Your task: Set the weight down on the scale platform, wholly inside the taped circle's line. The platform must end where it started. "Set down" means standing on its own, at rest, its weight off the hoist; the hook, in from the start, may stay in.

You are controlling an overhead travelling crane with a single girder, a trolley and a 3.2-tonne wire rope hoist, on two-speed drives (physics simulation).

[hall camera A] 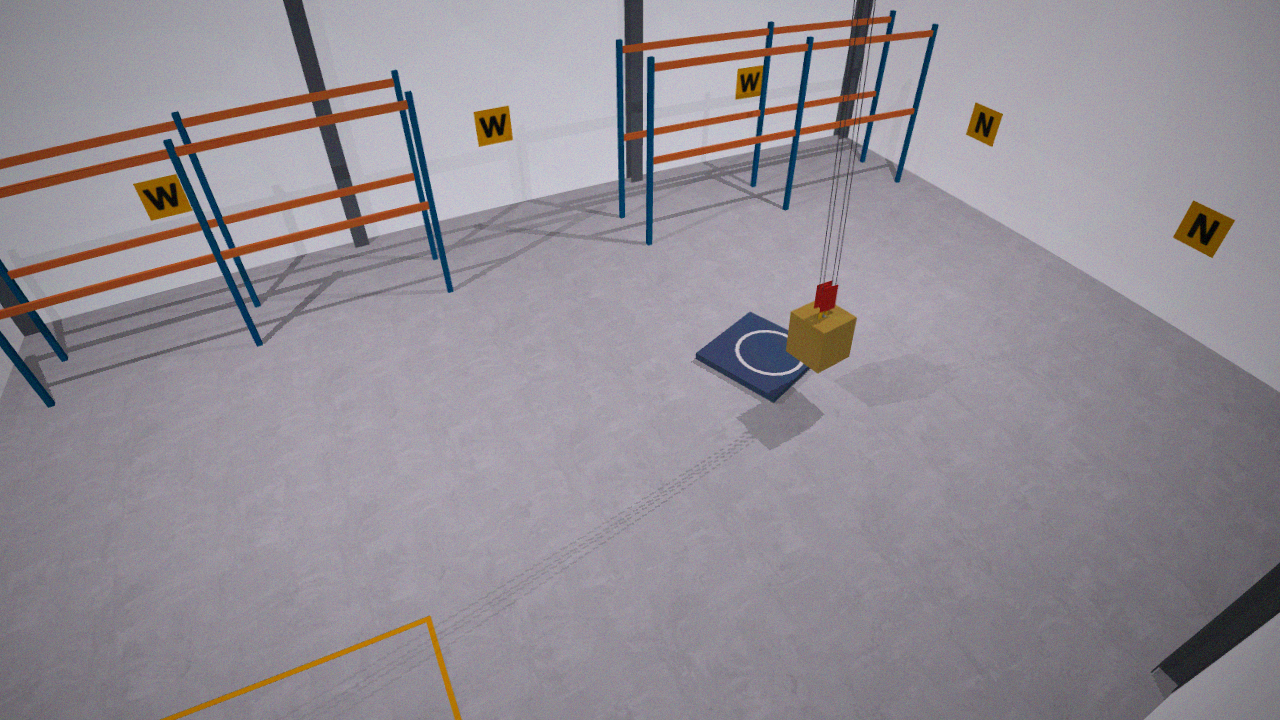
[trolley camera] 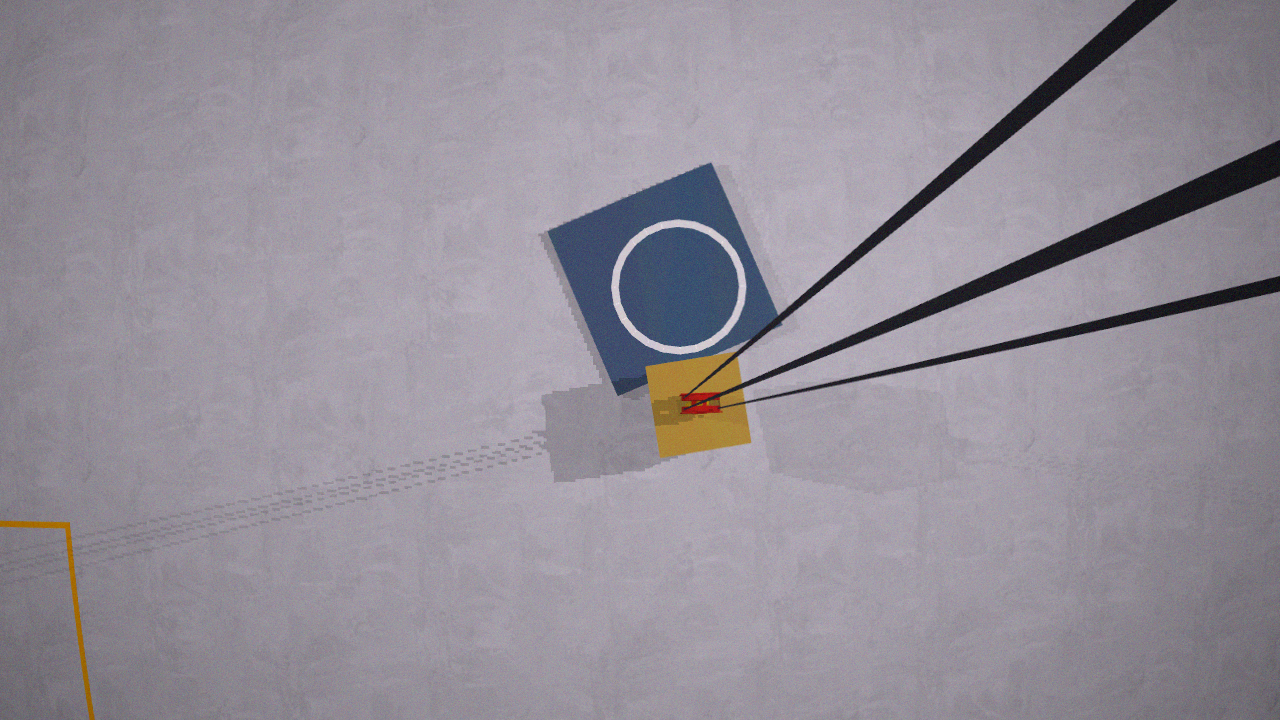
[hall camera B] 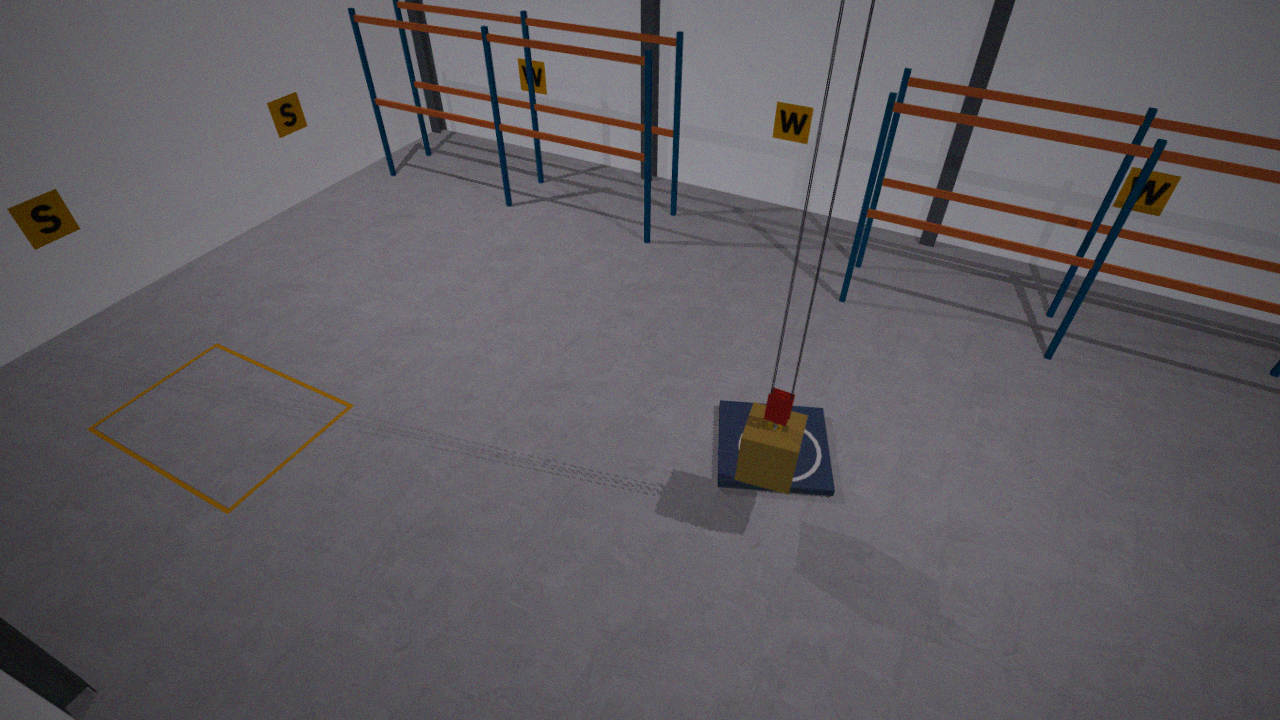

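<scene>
The yellow weight hangs upright in the air from my hook, under the red block on the ropes. The dark blue scale platform lies flat on the floor. Its white taped circle shows whole in the trolley view. There the weight overlaps the platform's lower edge and is outside the circle. In both hall views it hides part of the circle and platform. The hook's tip is too small to make out.
Blue and orange racks stand along the W wall. A yellow floor outline lies away from the platform. The weight's shadows fall on the floor.
</scene>
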